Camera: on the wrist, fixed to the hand. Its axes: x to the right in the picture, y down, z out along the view.
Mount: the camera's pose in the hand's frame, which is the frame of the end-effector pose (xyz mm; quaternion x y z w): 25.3 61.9 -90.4 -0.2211 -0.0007 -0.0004 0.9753
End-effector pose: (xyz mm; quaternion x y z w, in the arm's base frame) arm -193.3 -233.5 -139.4 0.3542 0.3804 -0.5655 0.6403
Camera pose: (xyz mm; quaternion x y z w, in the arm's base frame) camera -137.8 -158.3 -202.0 0.2033 0.4957 -0.4679 0.7028
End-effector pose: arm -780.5 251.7 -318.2 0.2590 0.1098 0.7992 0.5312
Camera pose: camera -885.1 258.2 -358.9 0.1357 -0.0699 0.8033 0.5757
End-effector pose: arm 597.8 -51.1 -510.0 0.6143 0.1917 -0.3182 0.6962
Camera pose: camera 669.3 34.6 -496.8 0.4449 0.2571 -0.2686 0.8148
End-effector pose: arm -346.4 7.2 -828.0 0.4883 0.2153 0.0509 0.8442
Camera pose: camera -353.2 119.3 -822.5 0.2895 0.1983 0.0966 0.9314
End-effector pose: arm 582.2 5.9 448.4 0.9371 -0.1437 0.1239 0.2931
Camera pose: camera 571.1 5.1 560.3 0.8492 -0.1674 0.0883 0.4930
